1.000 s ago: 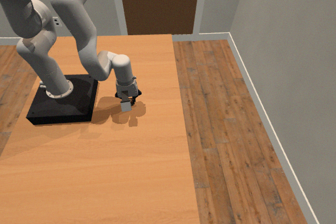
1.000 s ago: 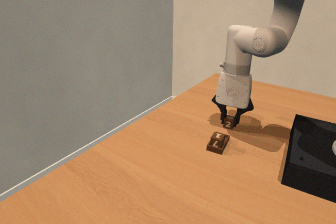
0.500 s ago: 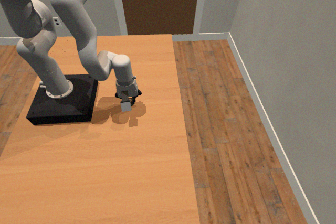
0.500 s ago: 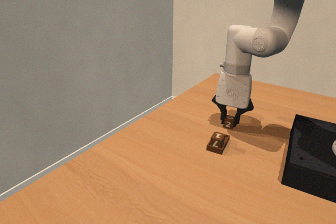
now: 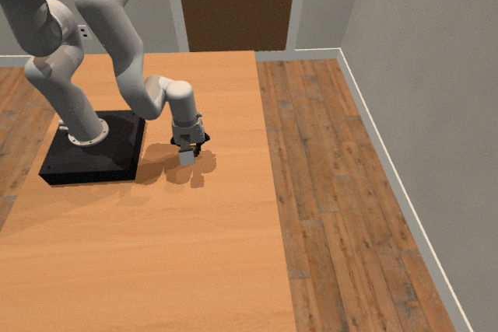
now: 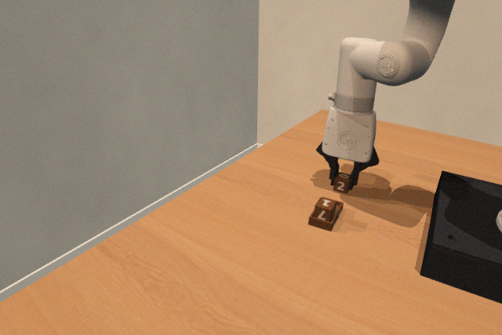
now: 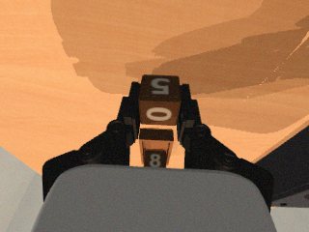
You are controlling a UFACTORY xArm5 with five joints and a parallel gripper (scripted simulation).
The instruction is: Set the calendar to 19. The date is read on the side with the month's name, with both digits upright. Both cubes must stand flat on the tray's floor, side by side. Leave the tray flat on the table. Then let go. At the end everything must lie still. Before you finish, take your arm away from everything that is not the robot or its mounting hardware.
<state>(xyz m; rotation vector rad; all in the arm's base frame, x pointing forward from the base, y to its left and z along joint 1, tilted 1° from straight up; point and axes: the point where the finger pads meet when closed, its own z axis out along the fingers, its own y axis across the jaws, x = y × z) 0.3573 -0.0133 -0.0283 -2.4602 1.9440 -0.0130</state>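
The brown date cube lies 1 cm below my hand. Round my hand: tray: 3 cm behind, 11 cm to the left, 3 cm below.
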